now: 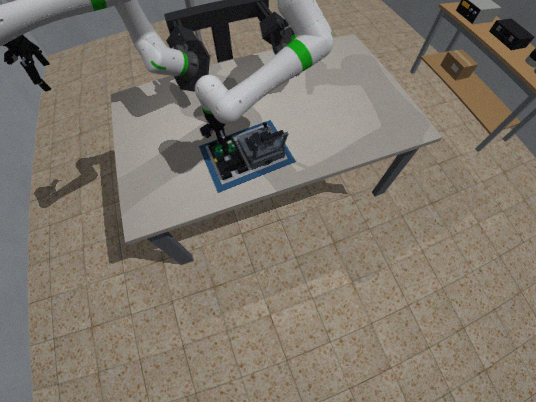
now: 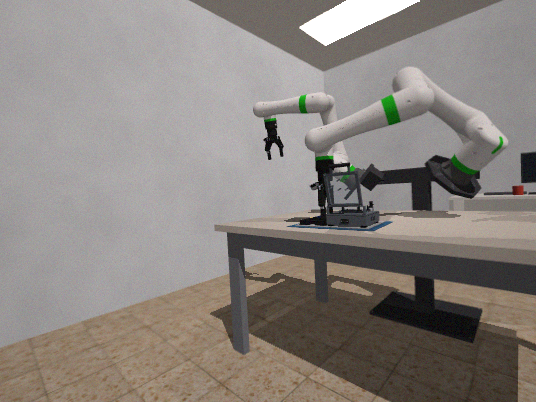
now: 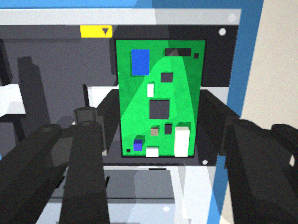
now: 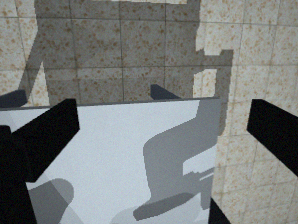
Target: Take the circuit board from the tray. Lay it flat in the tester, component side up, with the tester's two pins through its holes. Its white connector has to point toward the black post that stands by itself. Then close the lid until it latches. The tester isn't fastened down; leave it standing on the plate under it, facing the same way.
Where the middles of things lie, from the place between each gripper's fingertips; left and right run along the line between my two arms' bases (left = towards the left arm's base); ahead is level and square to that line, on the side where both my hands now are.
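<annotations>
From the black tray (image 3: 52,62), my left gripper is 30 mm above, 10 mm to the right and 50 mm short of it. There's a green circuit board (image 3: 159,81) as well, and that's 20 mm below my left hand.
As for my right hand (image 1: 47,77), it's 42 cm above the green circuit board, 27 cm short of it and 71 cm to the right of it. The black tray is 42 cm below my right hand, 32 cm ahead of it and 72 cm to the left of it.
</annotations>
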